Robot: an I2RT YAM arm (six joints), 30 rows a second.
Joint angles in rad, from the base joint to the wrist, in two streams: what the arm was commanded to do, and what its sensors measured. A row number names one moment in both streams.
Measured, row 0:
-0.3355 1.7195 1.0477 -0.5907 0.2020 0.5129
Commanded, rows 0 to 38:
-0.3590 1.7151 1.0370 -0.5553 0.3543 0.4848
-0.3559 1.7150 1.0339 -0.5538 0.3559 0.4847
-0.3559 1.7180 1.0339 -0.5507 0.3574 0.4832
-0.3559 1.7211 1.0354 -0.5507 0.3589 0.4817
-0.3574 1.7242 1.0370 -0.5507 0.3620 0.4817
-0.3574 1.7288 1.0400 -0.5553 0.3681 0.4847
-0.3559 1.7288 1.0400 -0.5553 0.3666 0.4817
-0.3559 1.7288 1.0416 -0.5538 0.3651 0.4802
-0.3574 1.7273 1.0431 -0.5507 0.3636 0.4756
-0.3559 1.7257 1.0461 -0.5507 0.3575 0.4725
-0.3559 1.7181 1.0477 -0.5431 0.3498 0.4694
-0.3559 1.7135 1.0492 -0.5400 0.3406 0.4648
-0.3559 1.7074 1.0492 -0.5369 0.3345 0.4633
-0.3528 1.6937 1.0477 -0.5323 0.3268 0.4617
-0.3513 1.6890 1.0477 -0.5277 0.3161 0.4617
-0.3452 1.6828 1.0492 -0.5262 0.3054 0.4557
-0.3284 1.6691 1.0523 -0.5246 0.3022 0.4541
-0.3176 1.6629 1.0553 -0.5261 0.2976 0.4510
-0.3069 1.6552 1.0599 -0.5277 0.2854 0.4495
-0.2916 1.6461 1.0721 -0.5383 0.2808 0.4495
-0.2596 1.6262 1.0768 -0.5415 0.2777 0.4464
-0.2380 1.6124 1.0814 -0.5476 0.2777 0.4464
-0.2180 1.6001 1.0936 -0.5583 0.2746 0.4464
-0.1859 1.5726 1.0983 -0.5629 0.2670 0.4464
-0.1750 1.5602 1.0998 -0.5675 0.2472 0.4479
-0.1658 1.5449 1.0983 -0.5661 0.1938 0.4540
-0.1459 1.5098 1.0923 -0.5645 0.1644 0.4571
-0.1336 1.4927 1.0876 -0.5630 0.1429 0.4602
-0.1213 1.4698 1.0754 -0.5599 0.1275 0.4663
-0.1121 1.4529 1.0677 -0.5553 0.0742 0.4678
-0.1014 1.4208 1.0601 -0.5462 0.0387 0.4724
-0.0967 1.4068 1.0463 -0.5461 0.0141 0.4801
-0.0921 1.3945 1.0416 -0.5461 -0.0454 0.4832
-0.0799 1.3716 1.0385 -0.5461 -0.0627 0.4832
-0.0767 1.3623 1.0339 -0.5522 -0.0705 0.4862
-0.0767 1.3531 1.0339 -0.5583 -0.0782 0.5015
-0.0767 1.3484 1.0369 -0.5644 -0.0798 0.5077
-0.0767 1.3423 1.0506 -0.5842 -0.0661 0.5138
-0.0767 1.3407 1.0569 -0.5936 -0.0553 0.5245
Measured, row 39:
-0.0799 1.3659 1.0443 -0.5720 -0.0200 0.4873
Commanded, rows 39 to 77:
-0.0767 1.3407 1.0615 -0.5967 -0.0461 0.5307
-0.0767 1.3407 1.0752 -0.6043 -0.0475 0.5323
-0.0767 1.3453 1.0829 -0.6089 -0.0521 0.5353
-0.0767 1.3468 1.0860 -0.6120 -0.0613 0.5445
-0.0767 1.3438 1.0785 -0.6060 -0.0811 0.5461
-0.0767 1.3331 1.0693 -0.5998 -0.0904 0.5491
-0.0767 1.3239 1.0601 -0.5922 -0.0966 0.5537
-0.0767 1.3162 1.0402 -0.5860 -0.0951 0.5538
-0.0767 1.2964 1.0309 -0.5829 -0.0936 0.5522
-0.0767 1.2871 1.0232 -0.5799 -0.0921 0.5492
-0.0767 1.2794 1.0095 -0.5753 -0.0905 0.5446
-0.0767 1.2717 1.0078 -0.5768 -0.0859 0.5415
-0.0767 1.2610 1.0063 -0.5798 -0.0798 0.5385
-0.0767 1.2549 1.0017 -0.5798 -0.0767 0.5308
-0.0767 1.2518 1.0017 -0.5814 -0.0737 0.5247
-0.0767 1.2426 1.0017 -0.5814 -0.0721 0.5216
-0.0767 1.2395 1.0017 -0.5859 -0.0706 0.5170
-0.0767 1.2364 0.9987 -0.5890 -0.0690 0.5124
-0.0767 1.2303 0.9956 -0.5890 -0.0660 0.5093
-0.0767 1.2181 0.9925 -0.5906 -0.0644 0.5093
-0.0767 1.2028 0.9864 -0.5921 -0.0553 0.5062
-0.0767 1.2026 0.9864 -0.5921 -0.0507 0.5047
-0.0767 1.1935 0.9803 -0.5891 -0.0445 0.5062
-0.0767 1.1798 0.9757 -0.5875 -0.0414 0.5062
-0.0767 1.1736 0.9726 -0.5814 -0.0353 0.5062
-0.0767 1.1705 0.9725 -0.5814 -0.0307 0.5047
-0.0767 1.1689 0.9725 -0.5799 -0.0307 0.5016
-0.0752 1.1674 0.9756 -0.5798 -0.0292 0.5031
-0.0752 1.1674 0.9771 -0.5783 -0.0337 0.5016
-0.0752 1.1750 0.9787 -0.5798 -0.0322 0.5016
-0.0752 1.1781 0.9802 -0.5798 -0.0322 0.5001
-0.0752 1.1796 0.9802 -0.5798 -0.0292 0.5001
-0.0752 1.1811 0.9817 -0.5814 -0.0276 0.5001
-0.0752 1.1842 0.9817 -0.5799 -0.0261 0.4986
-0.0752 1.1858 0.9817 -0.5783 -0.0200 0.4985
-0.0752 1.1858 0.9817 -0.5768 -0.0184 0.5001
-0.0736 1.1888 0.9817 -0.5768 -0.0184 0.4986
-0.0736 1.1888 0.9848 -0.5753 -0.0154 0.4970
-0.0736 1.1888 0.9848 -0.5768 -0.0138 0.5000
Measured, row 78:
-0.0788 1.1908 0.9722 -0.5987 -0.0368 0.5137
